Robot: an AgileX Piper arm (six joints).
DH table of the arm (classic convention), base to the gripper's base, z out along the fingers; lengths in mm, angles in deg. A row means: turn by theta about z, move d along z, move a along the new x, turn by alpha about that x. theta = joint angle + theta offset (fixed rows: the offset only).
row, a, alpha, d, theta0
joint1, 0, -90, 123, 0
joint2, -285.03, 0, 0, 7.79
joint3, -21.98, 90, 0, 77.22
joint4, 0, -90, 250.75, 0
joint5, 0, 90, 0, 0
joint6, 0, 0, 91, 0
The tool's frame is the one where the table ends.
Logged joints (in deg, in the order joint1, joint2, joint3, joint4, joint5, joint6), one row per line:
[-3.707 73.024 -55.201 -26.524 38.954 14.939]
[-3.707 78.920 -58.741 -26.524 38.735 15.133]
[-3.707 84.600 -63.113 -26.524 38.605 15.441]
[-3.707 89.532 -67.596 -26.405 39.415 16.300]
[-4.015 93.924 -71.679 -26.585 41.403 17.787]
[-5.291 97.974 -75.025 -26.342 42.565 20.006]
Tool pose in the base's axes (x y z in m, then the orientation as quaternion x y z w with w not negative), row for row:
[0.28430 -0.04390 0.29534 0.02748 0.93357 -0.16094 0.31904]
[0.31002 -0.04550 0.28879 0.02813 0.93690 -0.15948 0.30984]
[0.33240 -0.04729 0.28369 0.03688 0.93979 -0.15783 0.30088]
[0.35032 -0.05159 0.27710 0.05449 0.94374 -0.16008 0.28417]
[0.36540 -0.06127 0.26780 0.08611 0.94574 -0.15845 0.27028]
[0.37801 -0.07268 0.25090 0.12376 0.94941 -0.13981 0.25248]
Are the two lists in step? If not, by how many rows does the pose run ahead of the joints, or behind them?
The pose runs 1 row ahead of the joints: the pose in row i belongs to the joints in row i + 1.
